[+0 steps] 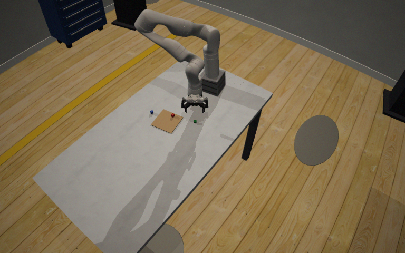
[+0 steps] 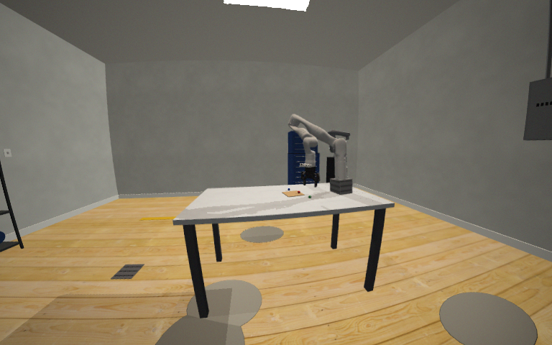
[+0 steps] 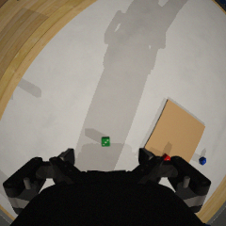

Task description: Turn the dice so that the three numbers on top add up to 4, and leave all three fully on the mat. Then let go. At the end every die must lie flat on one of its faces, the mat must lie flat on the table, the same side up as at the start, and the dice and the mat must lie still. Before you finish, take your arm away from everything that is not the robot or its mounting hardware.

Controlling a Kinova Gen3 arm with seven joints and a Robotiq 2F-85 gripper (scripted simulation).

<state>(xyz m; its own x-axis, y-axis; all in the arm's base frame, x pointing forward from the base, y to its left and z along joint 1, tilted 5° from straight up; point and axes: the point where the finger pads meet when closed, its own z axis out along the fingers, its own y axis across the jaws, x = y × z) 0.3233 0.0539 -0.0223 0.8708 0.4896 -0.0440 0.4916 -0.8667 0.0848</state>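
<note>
The green die is 90 mm below my hand. The rest, counted from my hand: blue die (60 mm ahead, 260 mm to the right, 90 mm below); tan mat (70 mm ahead, 150 mm to the right, 90 mm below); red die (20 mm ahead, 140 mm to the right, 80 mm below).
</note>
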